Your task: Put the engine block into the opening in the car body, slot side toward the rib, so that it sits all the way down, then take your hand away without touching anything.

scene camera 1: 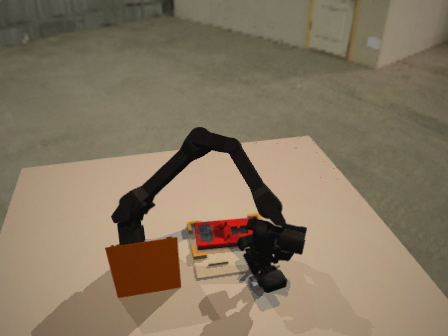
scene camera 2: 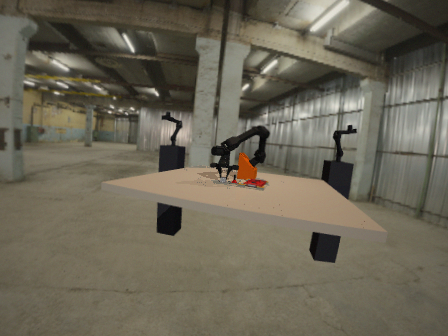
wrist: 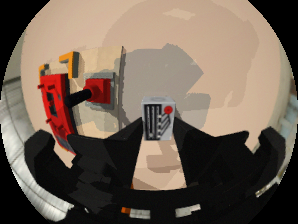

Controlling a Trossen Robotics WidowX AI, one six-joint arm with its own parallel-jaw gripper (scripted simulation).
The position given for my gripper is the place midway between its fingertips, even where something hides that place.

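An engine block (wrist: 157, 112) is held by my gripper, which I see at (scene camera 1: 258, 281) and, in the wrist view, at (wrist: 157, 120). There is a red car body as well, at (scene camera 1: 215, 234) and at (wrist: 54, 87).
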